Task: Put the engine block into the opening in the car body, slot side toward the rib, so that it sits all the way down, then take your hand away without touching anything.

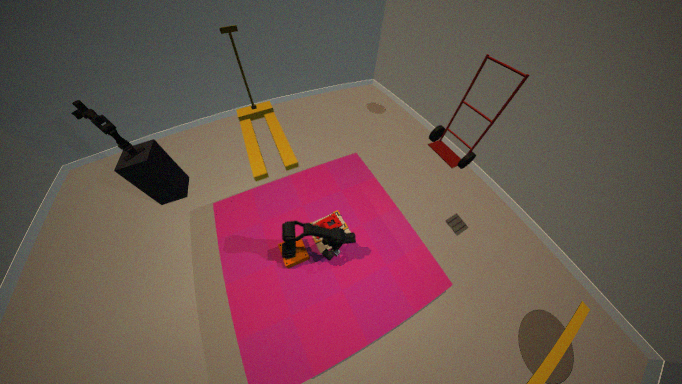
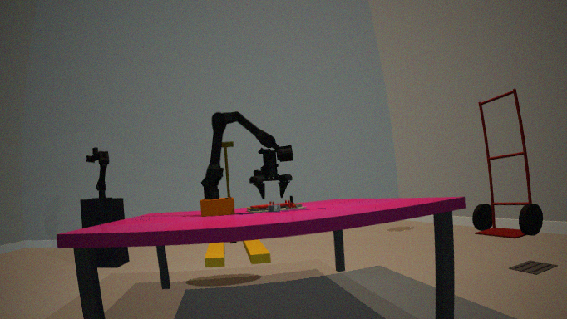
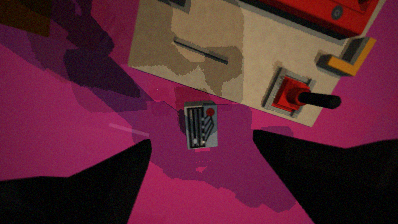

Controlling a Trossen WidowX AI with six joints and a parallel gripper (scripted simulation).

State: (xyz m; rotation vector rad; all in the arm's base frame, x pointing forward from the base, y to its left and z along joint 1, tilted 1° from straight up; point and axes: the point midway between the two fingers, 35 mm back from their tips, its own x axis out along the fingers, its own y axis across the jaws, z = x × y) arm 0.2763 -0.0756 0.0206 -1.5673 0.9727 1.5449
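Right now the grey engine block is 50 mm below my gripper tip.
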